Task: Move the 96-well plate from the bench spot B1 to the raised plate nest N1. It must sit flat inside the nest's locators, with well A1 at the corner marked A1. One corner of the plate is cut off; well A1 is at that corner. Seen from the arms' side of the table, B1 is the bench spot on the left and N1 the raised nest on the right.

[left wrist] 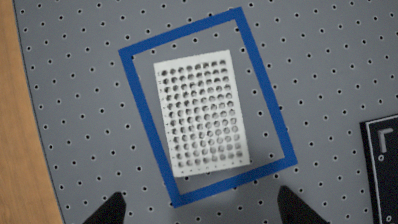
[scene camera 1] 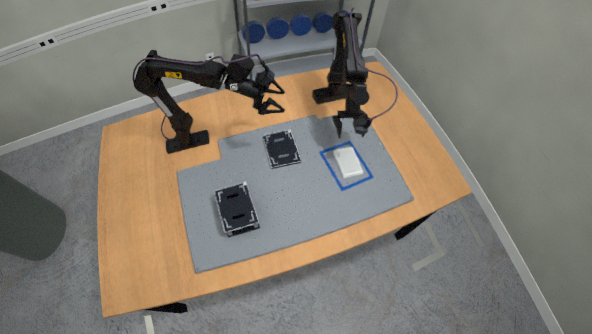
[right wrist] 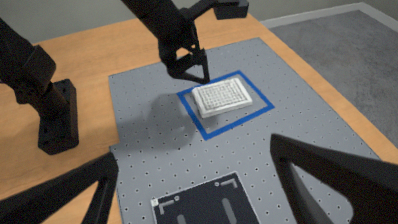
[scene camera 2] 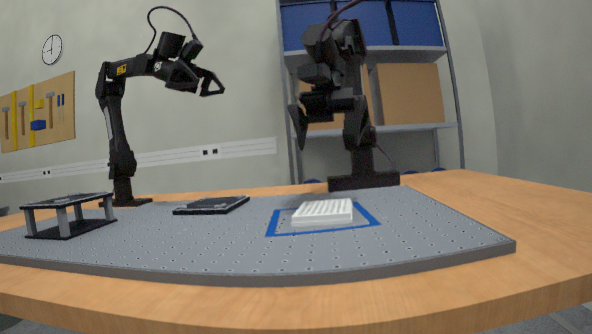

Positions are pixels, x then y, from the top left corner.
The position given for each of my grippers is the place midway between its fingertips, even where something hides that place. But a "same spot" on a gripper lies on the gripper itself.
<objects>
my right gripper: scene camera 1; right wrist 192,152; scene camera 2; not seen in the left wrist view (out of frame)
same spot on my right gripper: (scene camera 1: 262,109) = (scene camera 2: 169,76)
</objects>
